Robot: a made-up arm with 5 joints.
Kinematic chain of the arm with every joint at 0, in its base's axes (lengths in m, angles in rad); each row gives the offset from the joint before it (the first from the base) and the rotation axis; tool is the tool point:
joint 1: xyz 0 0 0.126 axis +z
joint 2: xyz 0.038 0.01 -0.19 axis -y
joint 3: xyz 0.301 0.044 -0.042 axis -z
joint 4: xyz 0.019 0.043 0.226 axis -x
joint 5: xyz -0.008 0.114 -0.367 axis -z
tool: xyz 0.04 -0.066 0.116
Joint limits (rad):
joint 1: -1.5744..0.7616
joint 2: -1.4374..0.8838
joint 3: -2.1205..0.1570
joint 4: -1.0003..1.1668
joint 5: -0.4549..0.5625
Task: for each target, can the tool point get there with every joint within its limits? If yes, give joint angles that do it. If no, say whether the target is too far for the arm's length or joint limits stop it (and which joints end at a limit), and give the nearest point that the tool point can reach.
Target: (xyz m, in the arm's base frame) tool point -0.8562 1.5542 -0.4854
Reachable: no: too far | nearest point -0.0309 0.4586 -0.3242 | short by 1.381 m
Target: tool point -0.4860 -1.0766 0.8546
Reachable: no: too far | nearest point -0.0258 -0.3834 0.2411 | short by 1.034 m
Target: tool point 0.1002 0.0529 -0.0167
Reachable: yes | joints -0.0749 0.6302 -1.7172 -0.6190 0.1712
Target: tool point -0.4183 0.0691 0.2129
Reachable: no: joint limits stop it (at a limit: joint 1, joint 2, joint 4, joint 5) | nearest point -0.1799 0.2053 0.0760 | short by 0.307 m
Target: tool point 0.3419 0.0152 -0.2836
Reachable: yes | joints -0.3061 -0.5189 -1.6912 0.6222 -0.0876
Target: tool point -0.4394 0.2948 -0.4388
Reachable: no: joint limits stop it (at a limit: joint 1, joint 2, joint 5) | nearest point -0.1432 0.2721 -0.3880 | short by 0.301 m
